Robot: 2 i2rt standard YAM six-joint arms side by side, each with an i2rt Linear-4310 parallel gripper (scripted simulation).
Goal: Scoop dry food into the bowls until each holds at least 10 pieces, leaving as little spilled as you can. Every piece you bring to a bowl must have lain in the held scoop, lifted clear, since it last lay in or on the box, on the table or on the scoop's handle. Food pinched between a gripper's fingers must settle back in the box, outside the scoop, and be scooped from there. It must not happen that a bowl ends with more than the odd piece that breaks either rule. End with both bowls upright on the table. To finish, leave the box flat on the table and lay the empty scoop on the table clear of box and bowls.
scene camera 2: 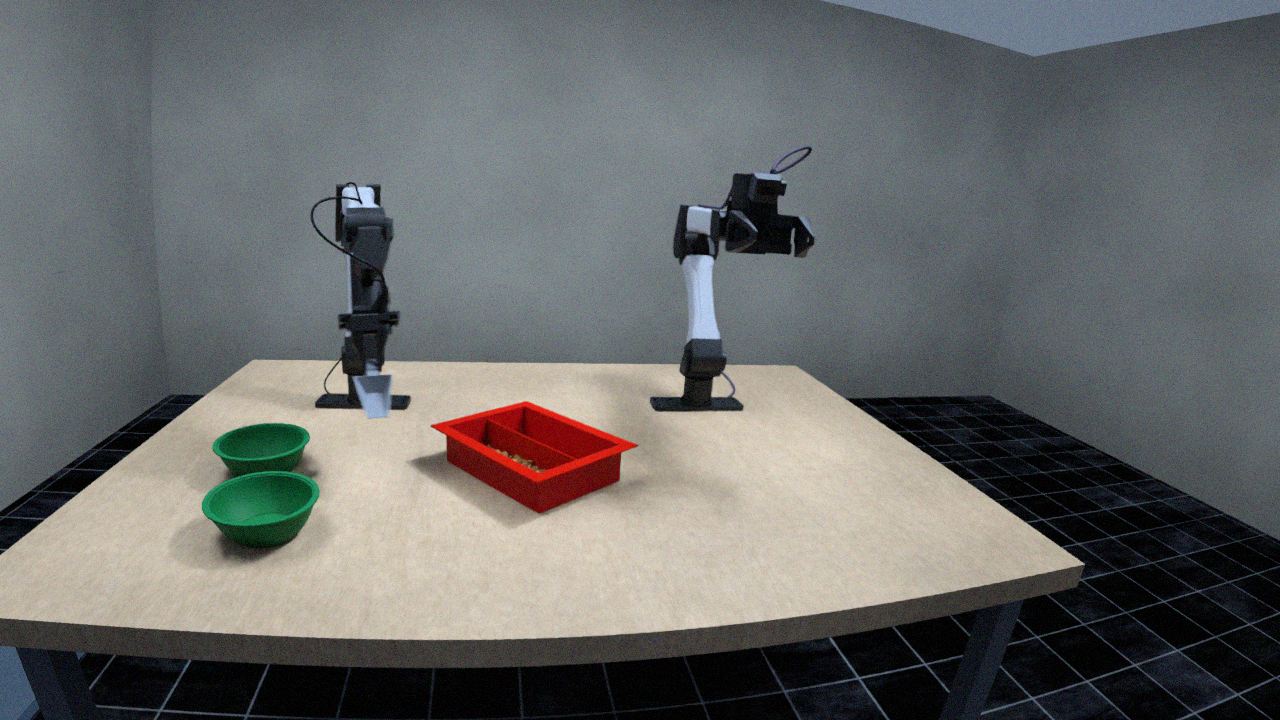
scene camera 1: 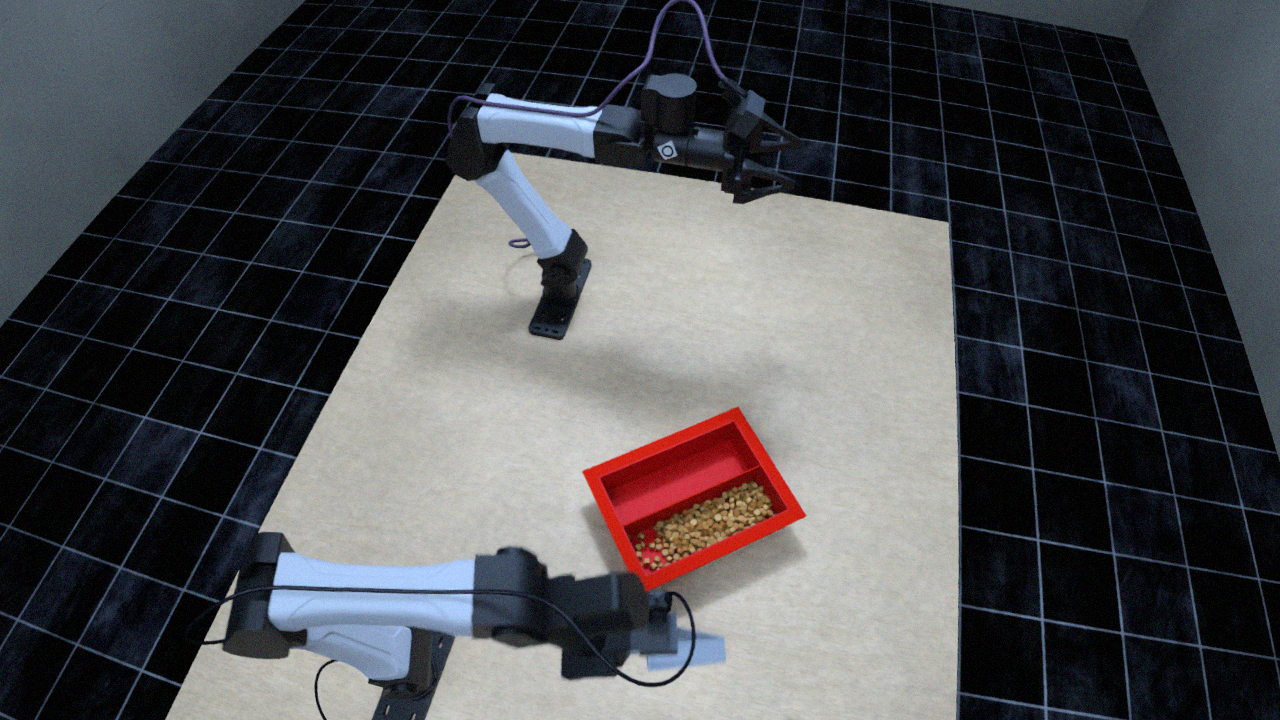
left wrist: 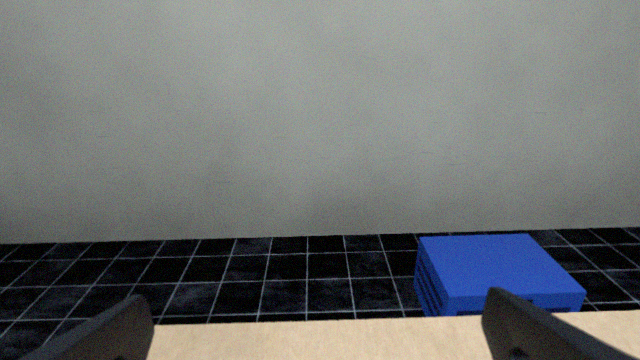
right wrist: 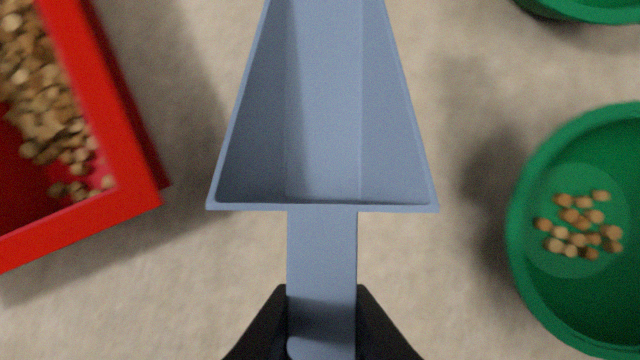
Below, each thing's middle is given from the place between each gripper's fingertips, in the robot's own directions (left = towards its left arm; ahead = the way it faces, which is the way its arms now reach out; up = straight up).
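From my right hand: grey-blue scoop (scene camera 2: 377, 390), 4 cm ahead, 1 cm to the left, 1 cm below; red box (scene camera 1: 649, 484), 4 cm ahead, 26 cm to the left, 11 cm below.
From my left hand (scene camera 1: 797, 163): red box, 5 cm behind, 37 cm to the right, 36 cm below; grey-blue scoop, 5 cm behind, 62 cm to the right, 26 cm below.
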